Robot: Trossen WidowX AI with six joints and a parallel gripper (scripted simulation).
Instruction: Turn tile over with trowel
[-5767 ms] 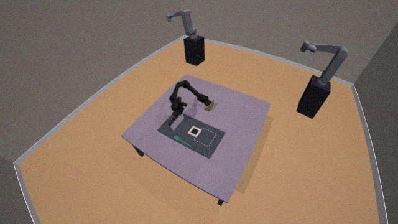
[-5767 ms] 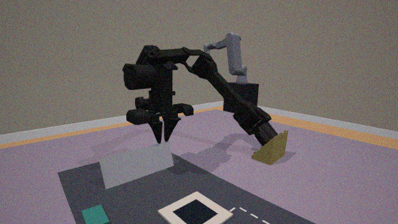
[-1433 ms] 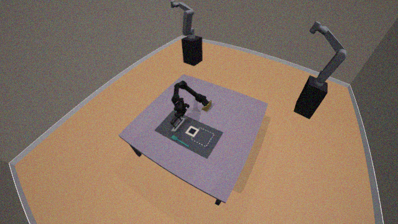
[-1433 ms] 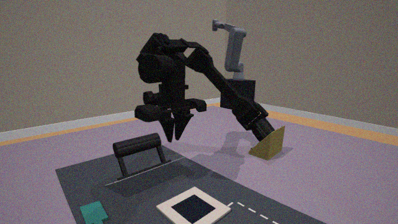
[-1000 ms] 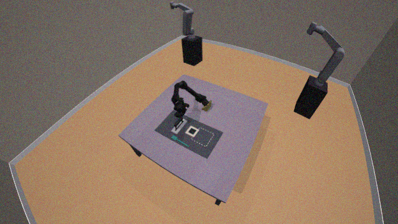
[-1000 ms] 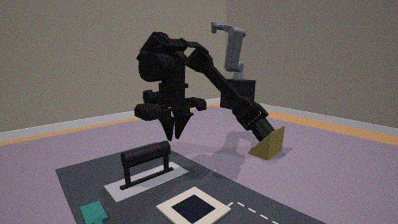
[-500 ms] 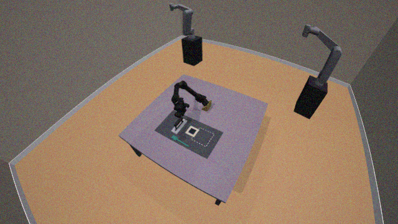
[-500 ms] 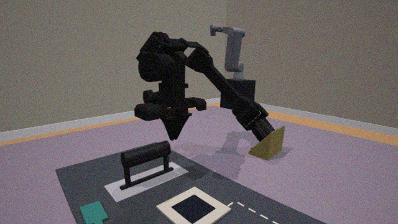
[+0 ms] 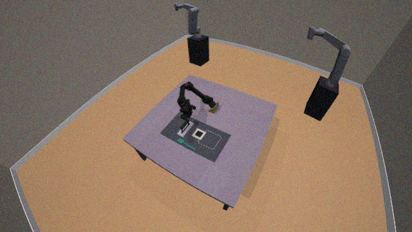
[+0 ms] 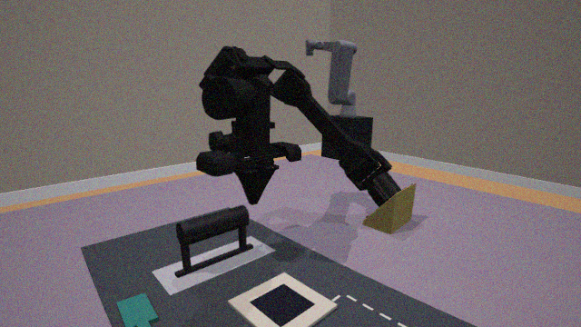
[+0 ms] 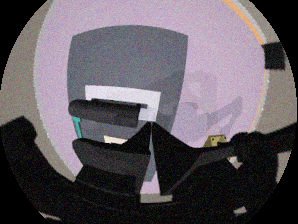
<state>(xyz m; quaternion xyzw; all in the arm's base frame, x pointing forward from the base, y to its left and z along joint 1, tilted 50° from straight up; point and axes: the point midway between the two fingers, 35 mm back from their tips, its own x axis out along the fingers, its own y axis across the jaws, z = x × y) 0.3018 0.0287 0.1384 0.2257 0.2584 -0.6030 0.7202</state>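
My gripper tip is now 13 cm to the right of the dark mat, 11 cm above it and 8 cm short of it. From my gripper tip the other things lie so: teal trowel: 22 cm ahead, 12 cm to the left, 8 cm below; then tile: 16 cm to the left, 8 cm below, 6 cm ahead.
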